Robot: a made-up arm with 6 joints. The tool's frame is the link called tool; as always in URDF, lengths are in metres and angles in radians. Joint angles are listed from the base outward. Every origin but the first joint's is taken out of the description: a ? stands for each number. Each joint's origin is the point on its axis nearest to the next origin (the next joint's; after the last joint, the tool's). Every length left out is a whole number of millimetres.
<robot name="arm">
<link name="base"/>
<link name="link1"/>
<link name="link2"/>
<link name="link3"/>
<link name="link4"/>
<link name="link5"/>
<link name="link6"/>
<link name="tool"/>
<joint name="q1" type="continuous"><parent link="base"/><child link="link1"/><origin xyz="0.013 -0.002 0.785" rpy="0.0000 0.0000 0.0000"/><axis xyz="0 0 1"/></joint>
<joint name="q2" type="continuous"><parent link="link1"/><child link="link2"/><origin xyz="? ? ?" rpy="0.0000 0.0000 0.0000"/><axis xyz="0 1 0"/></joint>
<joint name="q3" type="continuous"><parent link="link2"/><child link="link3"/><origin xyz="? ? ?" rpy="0.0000 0.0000 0.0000"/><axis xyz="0 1 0"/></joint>
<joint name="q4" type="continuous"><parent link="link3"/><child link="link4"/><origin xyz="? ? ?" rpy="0.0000 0.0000 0.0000"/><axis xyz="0 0 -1"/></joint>
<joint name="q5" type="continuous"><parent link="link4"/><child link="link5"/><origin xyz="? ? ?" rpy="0.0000 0.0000 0.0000"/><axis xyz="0 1 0"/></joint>
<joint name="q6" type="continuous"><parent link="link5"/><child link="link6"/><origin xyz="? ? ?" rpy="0.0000 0.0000 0.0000"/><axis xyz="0 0 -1"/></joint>
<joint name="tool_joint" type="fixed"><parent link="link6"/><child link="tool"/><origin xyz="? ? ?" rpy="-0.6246 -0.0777 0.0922"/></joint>
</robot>
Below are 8 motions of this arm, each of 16 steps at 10 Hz.
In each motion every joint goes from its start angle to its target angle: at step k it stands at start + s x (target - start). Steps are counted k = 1, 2, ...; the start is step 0. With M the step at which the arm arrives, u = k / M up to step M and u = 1 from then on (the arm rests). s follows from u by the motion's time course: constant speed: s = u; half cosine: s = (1 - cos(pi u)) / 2; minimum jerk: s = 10 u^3 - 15 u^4 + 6 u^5.
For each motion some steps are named. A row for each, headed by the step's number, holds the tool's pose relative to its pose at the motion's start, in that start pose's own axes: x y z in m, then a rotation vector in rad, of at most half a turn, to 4 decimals.
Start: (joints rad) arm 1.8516 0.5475 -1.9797 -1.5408 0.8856 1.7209
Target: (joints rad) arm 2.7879 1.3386 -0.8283 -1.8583 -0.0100 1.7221
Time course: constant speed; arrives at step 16
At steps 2, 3, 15, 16:
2: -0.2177 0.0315 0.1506 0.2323 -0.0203 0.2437
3: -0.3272 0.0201 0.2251 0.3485 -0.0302 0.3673
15: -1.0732 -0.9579 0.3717 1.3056 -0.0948 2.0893
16: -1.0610 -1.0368 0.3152 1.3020 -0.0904 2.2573

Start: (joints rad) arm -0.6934 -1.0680 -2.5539 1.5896 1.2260 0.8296
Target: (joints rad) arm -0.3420 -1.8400 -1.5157 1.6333 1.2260 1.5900
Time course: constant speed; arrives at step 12
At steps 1, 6, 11, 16:
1: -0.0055 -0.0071 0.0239 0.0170 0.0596 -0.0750
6: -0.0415 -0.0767 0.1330 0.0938 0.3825 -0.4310
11: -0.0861 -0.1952 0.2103 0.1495 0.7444 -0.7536
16: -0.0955 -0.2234 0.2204 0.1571 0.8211 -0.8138

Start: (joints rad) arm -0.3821 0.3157 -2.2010 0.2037 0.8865 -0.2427
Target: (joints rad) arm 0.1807 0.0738 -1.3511 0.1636 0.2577 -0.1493
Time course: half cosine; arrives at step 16
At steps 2, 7, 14, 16:
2: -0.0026 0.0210 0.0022 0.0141 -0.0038 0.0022
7: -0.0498 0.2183 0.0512 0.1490 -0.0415 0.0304
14: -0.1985 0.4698 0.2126 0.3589 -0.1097 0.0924
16: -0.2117 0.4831 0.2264 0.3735 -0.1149 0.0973

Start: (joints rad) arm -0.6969 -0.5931 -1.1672 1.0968 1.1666 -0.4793
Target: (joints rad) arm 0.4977 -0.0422 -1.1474 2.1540 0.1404 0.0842
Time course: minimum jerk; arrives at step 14
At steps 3, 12, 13, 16:
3: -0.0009 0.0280 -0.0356 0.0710 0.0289 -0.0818
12: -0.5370 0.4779 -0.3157 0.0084 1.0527 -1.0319
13: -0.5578 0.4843 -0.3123 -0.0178 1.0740 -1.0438
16: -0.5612 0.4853 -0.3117 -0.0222 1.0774 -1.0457

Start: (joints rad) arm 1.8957 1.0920 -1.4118 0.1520 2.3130 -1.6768
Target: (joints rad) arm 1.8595 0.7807 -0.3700 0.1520 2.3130 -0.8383
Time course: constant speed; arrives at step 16
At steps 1, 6, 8, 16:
1: -0.0093 0.0089 -0.0247 0.0387 0.0233 -0.0568
6: -0.0526 0.0720 -0.1496 0.2429 0.1668 -0.3183
8: -0.0681 0.1057 -0.1992 0.3286 0.2365 -0.4112
16: -0.1155 0.2832 -0.3830 0.6820 0.5829 -0.7027

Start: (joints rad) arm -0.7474 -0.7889 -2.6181 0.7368 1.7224 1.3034
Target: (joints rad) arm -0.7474 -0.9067 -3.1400 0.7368 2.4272 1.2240
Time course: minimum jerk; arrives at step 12
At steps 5, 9, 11, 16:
5: -0.1166 -0.0840 0.0446 -0.0753 -0.1105 0.1388
9: -0.2803 -0.2471 0.0587 -0.2182 -0.3191 0.3012
11: -0.3055 -0.2787 0.0542 -0.2464 -0.3593 0.3217
16: -0.3067 -0.2804 0.0539 -0.2479 -0.3614 0.3226

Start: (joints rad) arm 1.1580 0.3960 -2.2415 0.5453 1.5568 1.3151
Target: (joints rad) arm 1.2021 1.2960 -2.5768 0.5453 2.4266 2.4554
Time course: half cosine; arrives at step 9
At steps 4, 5, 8, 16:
4: 0.0757 0.1066 -0.2773 -0.6115 0.3715 -0.3698
5: 0.0952 0.1229 -0.3924 -0.8851 0.4588 -0.5484
8: 0.1183 0.1115 -0.6282 -1.5028 0.4701 -0.9603
16: 0.1191 0.1083 -0.6454 -1.5512 0.4588 -0.9924

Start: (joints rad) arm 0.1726 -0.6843 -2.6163 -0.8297 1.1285 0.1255
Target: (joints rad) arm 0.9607 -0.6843 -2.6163 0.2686 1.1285 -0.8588
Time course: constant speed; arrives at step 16
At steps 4, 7, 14, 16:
4: -0.0254 0.0159 -0.0505 0.4132 -0.0067 -0.0199
7: -0.0430 0.0268 -0.0824 0.7101 -0.0592 -0.0879
14: -0.0850 0.0429 -0.1538 1.2837 -0.2943 -0.4471
16: -0.0995 0.0464 -0.1766 1.3995 -0.3766 -0.6026

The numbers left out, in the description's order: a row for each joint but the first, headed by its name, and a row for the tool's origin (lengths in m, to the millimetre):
q2: 0.019 0.003 0.000
q3: 0.091 0.000 0.402
q4: 0.152 0.000 -0.539
q5: 0.014 0.023 0.000
q6: 0.162 0.000 -0.181
tool: 0.023 -0.020 0.000

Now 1 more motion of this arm.
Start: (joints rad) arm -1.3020 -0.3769 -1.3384 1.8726 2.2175 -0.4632
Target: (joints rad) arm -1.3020 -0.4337 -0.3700 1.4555 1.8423 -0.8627
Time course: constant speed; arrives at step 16
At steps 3, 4, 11, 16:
3: -0.0458 -0.1204 -0.0164 -0.0464 -0.0314 -0.1483
4: -0.0667 -0.1585 -0.0228 -0.0638 -0.0376 -0.1959
11: -0.2805 -0.3773 -0.0783 -0.1994 -0.0177 -0.4984
16: -0.4869 -0.4634 -0.1245 -0.2915 0.0640 -0.6750

